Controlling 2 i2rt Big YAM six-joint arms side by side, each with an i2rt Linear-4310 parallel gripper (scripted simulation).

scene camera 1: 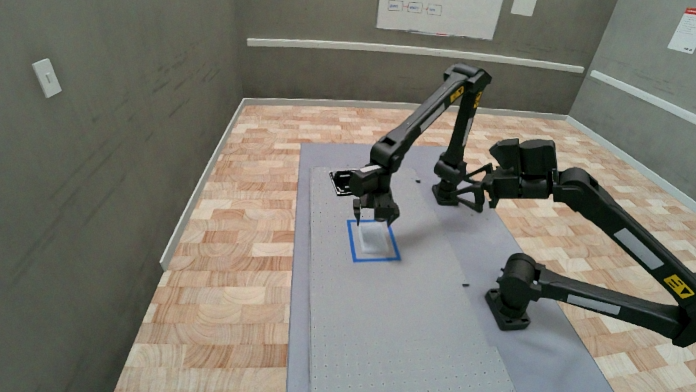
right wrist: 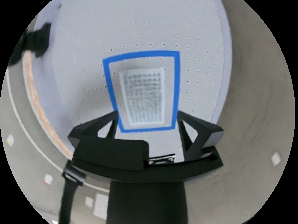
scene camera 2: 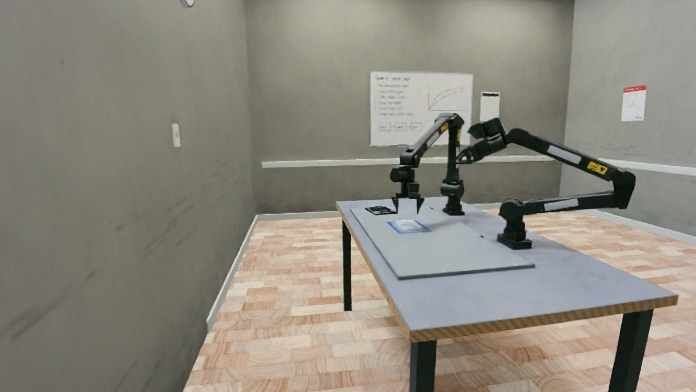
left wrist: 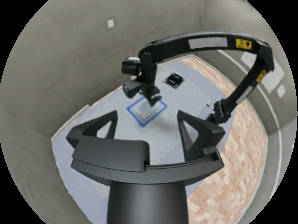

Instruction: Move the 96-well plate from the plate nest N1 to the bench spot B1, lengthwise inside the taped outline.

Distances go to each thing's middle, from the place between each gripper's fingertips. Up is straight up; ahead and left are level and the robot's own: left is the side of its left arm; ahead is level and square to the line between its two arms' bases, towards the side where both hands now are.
Now: the 96-well plate [scene camera 1: 372, 238] 6 cm below my right hand and 1 cm behind it.
My left gripper is now 31 cm above the 96-well plate, 16 cm short of it and 14 cm to the left of it.
